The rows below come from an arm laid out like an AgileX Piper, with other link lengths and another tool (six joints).
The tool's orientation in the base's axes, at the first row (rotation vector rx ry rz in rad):
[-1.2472 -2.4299 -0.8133]
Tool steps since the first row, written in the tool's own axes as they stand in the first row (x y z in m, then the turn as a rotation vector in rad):
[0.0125 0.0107 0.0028 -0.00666 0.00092 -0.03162]
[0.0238 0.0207 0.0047 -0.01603 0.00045 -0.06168]
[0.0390 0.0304 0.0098 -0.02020 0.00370 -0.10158]
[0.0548 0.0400 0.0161 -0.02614 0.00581 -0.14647]
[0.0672 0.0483 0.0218 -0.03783 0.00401 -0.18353]
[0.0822 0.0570 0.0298 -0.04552 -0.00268 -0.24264]
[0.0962 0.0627 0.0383 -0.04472 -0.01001 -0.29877]
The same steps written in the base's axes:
[0.0014 0.0148 0.0076 0.00465 -0.02293 0.02230]
[0.0029 0.0279 0.0152 0.00975 -0.04733 0.04154]
[0.0020 0.0453 0.0219 0.01486 -0.07256 0.07249]
[0.0006 0.0639 0.0280 0.02007 -0.10246 0.10616]
[0.0001 0.0792 0.0324 0.02544 -0.13320 0.12938]
[-0.0016 0.0978 0.0365 0.02453 -0.17690 0.17046]
[-0.0051 0.1146 0.0385 0.01815 -0.21360 0.21309]

